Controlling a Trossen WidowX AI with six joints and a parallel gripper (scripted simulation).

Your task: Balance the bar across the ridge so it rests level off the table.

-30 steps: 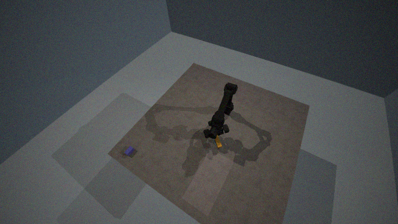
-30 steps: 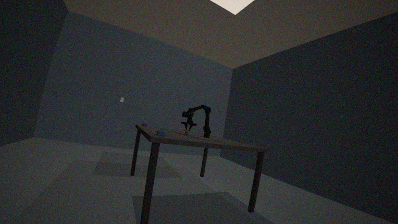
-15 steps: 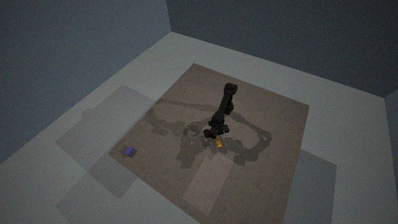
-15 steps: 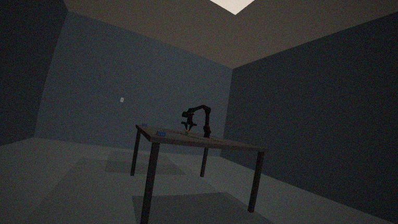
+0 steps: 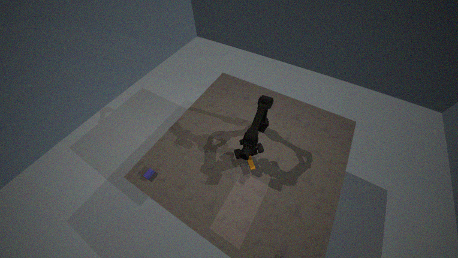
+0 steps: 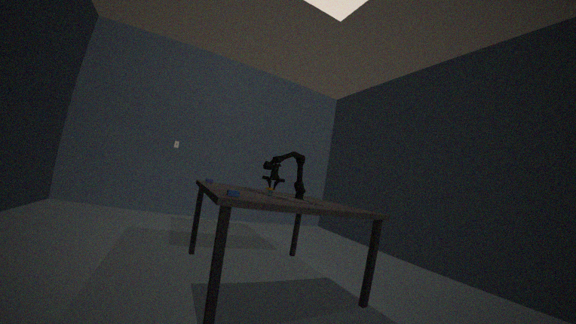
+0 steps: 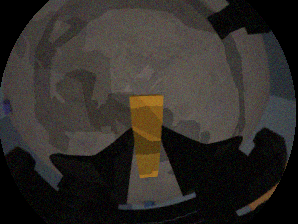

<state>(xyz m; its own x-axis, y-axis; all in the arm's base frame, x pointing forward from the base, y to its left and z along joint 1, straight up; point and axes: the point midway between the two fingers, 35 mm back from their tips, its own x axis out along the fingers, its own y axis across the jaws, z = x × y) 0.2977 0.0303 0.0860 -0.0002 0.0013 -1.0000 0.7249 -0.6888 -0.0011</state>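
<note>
My gripper tip is now 2 cm to the right of the orange bar and 2 cm short of it. From my gripper tip the other things lie so: purple block: 53 cm to the right, 44 cm ahead, 4 cm below.
</note>
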